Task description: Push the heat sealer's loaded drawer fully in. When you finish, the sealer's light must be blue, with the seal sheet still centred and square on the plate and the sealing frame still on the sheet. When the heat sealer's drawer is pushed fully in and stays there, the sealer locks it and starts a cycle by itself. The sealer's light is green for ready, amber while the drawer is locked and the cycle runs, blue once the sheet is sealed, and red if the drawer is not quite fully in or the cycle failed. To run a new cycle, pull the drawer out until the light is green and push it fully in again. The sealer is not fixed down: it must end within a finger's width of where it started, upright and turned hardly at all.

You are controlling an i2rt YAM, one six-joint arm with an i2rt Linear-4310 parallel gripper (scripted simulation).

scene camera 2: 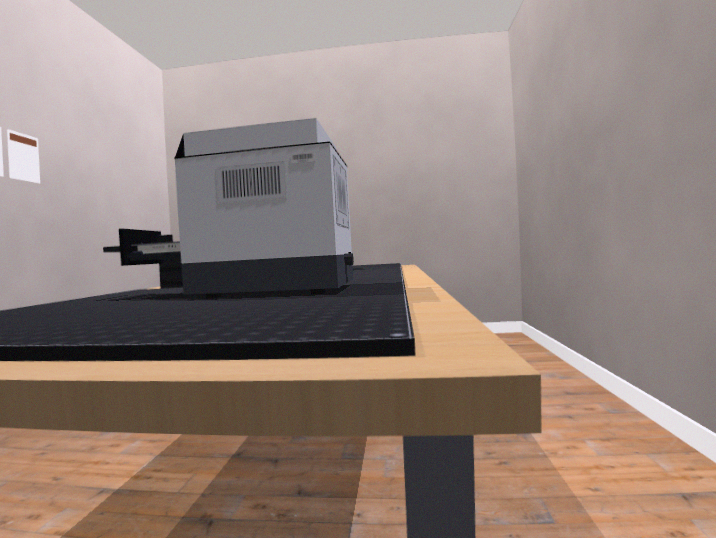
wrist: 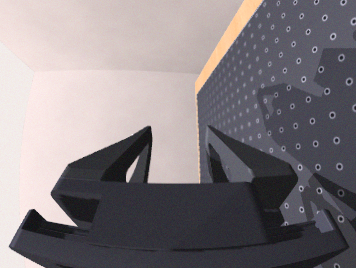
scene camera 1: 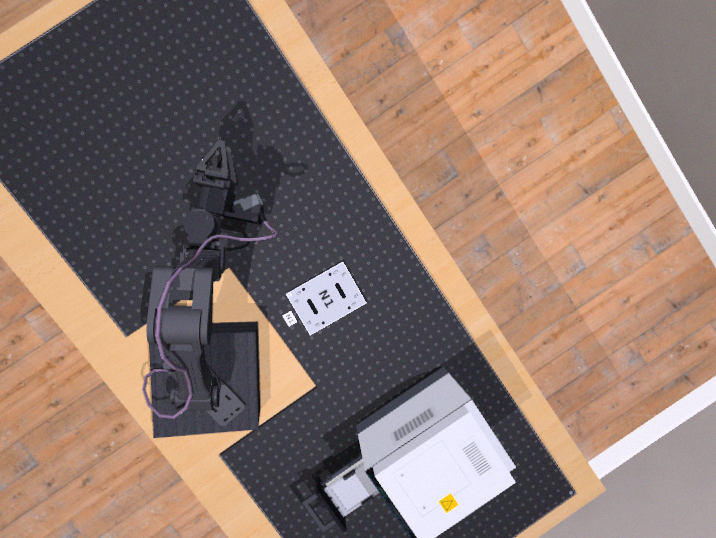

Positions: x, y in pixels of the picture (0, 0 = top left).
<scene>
A heat sealer (scene camera 2: 265, 207): 65 cm from the lens.
</scene>
